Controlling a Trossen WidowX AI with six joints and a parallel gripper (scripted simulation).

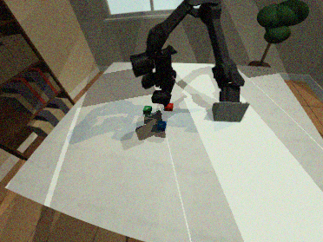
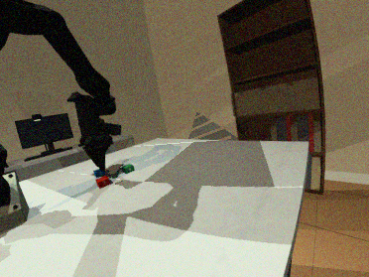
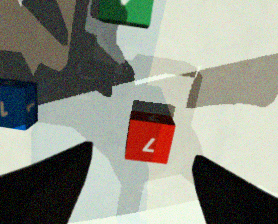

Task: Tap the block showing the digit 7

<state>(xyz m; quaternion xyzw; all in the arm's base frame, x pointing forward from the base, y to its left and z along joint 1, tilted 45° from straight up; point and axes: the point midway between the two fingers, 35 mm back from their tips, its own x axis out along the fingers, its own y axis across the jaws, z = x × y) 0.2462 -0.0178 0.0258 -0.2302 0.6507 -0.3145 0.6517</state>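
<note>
The red block lies 40 mm below my gripper tip, 10 mm to the right of it and 10 mm behind it. The rest, counted from my gripper tip: green block (90 mm ahead, 40 mm below, 10 mm to the left); then blue block (100 mm to the left, 40 mm below, 20 mm ahead).
</note>
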